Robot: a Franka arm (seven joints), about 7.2 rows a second.
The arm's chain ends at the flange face. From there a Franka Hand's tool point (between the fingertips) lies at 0.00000 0.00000 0.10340 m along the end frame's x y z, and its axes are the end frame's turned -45 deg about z.
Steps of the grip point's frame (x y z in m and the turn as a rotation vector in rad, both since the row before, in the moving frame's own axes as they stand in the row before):
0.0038 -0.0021 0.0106 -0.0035 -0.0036 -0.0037
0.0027 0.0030 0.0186 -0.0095 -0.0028 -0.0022
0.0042 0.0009 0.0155 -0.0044 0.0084 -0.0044
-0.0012 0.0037 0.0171 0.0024 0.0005 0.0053
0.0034 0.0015 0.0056 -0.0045 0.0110 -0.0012
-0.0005 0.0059 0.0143 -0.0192 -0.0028 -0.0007
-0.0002 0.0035 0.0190 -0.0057 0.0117 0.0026
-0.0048 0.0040 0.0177 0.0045 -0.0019 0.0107
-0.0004 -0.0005 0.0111 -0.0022 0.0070 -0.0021
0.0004 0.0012 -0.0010 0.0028 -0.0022 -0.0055
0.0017 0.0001 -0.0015 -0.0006 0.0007 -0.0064
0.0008 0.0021 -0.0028 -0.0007 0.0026 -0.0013
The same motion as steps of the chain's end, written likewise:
0.0012 -0.0047 0.0106 -0.0050 -0.0001 -0.0037
0.0035 -0.0007 0.0186 -0.0087 0.0047 -0.0022
0.0027 -0.0020 0.0155 0.0028 0.0091 -0.0044
0.0019 0.0037 0.0171 0.0021 -0.0013 0.0053
0.0023 -0.0009 0.0056 0.0046 0.0110 -0.0012
0.0026 0.0029 0.0143 -0.0156 0.0116 -0.0007
0.0011 0.0031 0.0190 0.0042 0.0123 0.0026
-0.0001 0.0064 0.0177 0.0018 -0.0045 0.0107
-0.0013 0.0003 0.0111 0.0034 0.0065 -0.0021
0.0015 0.0006 -0.0010 0.0004 -0.0035 -0.0055
0.0012 -0.0011 -0.0015 0.0001 0.0009 -0.0064
0.0018 0.0011 -0.0028 0.0013 0.0023 -0.0013

